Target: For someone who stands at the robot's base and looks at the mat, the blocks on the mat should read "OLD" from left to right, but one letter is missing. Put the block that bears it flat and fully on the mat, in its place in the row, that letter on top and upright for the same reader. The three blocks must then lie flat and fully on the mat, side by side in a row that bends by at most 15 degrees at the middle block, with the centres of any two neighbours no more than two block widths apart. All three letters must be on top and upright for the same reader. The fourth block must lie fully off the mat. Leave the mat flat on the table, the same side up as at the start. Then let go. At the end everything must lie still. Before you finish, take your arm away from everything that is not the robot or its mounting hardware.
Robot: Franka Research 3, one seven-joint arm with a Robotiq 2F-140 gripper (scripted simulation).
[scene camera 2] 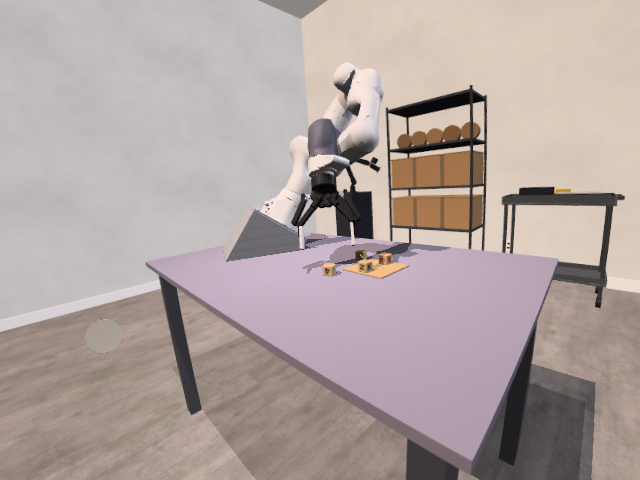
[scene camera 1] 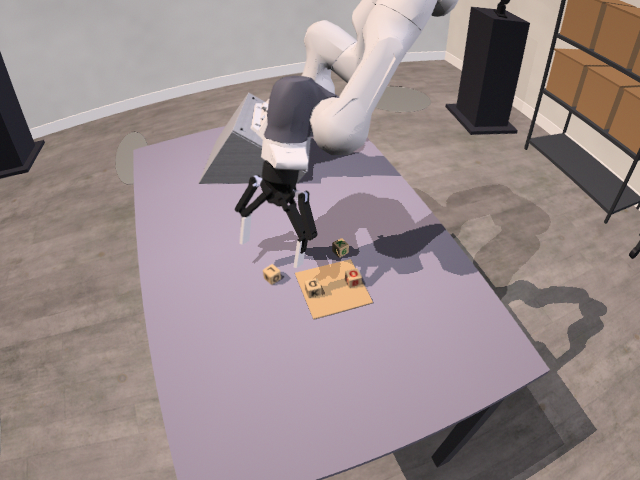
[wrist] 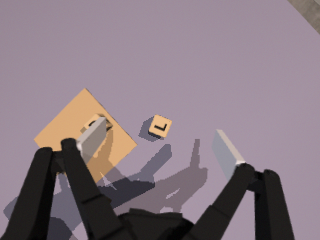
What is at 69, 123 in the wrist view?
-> A tan mat.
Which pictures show my gripper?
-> Scene camera 2, scene camera 1 and the wrist view: all of them.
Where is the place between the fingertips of my gripper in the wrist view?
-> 160, 132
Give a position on a tan mat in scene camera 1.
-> At 336, 296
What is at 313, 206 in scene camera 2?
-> My gripper.
